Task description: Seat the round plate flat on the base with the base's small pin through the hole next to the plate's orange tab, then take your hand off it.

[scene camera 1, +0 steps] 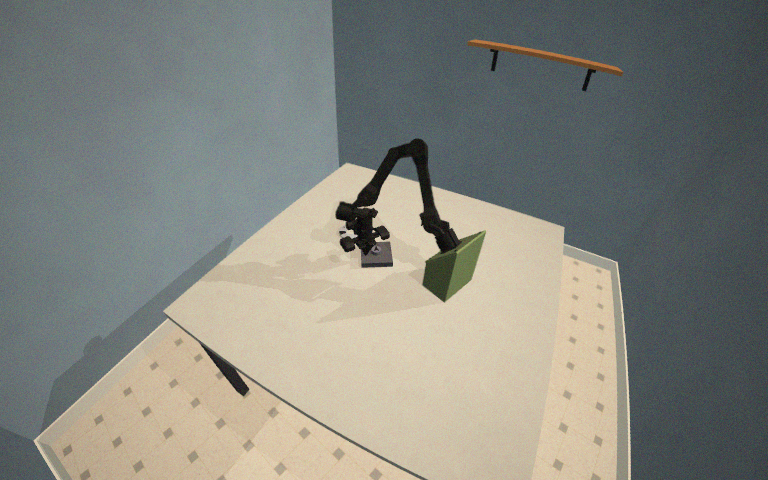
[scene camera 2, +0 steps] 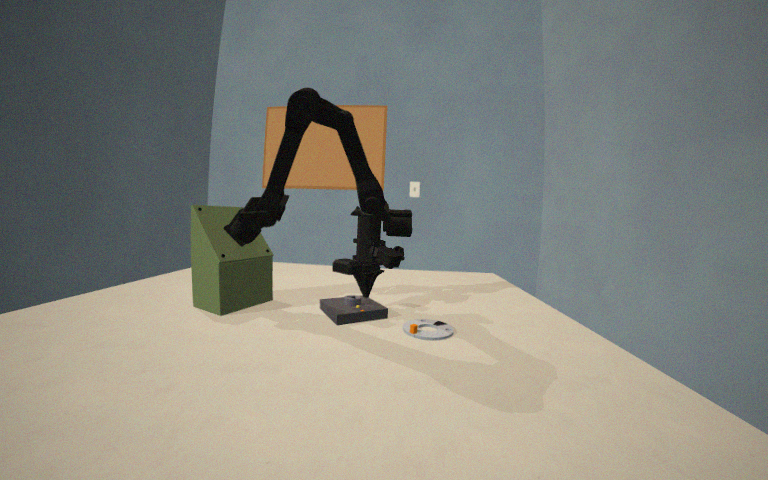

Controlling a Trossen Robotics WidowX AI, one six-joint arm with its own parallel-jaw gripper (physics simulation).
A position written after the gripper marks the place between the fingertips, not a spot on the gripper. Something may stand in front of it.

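Observation:
Dark square base (scene camera 2: 334,308), visible. The gripper (scene camera 2: 365,297), (scene camera 1: 365,254), visible.

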